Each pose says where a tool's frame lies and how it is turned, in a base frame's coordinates. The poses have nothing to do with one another.
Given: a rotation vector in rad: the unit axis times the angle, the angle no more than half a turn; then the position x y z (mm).
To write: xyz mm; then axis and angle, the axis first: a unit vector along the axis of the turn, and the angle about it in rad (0 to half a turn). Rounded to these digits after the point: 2 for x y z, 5 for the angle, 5 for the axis.
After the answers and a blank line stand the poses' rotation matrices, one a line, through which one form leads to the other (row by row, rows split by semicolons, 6 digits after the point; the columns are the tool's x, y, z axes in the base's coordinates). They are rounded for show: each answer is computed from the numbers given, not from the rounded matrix.
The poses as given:
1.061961, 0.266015, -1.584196, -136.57, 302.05, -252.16
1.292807, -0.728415, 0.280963, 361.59, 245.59, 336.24
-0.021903, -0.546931, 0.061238, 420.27, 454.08, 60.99
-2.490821, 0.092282, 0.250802, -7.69, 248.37, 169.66
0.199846, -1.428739, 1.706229, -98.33, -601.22, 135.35
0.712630, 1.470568, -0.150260, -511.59, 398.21, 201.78
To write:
-136.57, 302.05, -252.16, 0.55148, 0.13814, -0.82267, 1.92567
361.59, 245.59, 336.24, 0.85602, -0.48231, 0.18604, 1.51026
420.27, 454.08, 60.99, -0.03977, -0.99300, 0.11118, 0.55078
-7.69, 248.37, 169.66, -0.99429, 0.03684, 0.10012, 2.50512
-98.33, -601.22, 135.35, 0.08944, -0.63943, 0.76363, 2.23438
-511.59, 398.21, 201.78, 0.43426, 0.89612, -0.09156, 1.64103

0.062330 0.874066 -0.481793; -0.668760 -0.321757 -0.670248; -0.740861 0.363980 0.564485
0.748934 -0.573584 -0.331813; -0.202192 0.279052 -0.938748; 0.631044 0.770150 0.093017
0.852348 -0.052349 -0.520348; 0.064028 0.997938 0.004485; 0.519040 -0.037140 0.853942
0.979468 -0.125588 -0.157703; -0.006577 -0.801747 0.597628; -0.201493 -0.584320 -0.786111
-0.603016 -0.693996 -0.393372; 0.509158 0.044778 -0.859508; 0.614109 -0.718585 0.326352
0.131634 0.507796 0.851361; 0.325119 0.789214 -0.520997; -0.936467 0.345375 -0.061207

